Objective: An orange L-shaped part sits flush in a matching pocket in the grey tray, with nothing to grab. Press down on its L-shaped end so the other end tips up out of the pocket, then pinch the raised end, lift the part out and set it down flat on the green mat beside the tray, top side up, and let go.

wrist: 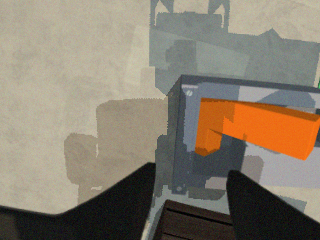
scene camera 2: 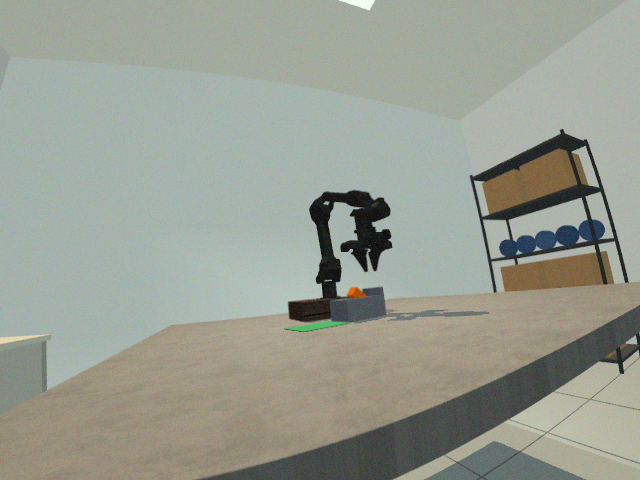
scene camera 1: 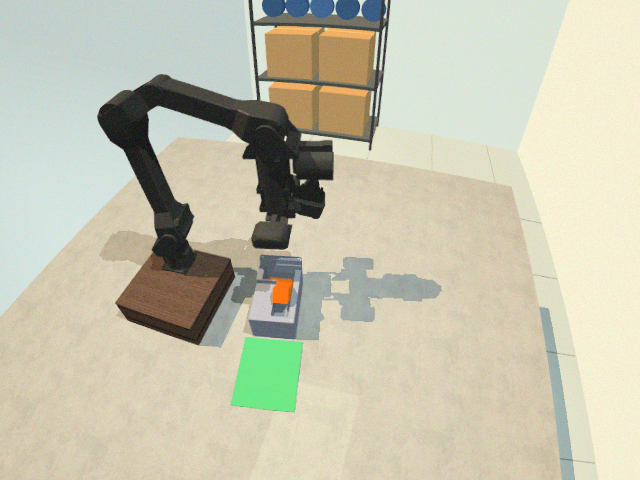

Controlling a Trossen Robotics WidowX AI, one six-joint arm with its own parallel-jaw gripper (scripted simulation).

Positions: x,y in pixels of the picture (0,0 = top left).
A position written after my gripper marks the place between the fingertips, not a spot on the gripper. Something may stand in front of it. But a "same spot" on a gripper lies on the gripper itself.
Scene:
my gripper: wrist; scene camera 2 370,271; scene camera 1
same spot on my gripper: [wrist: 128,202] = [scene camera 1: 287,218]

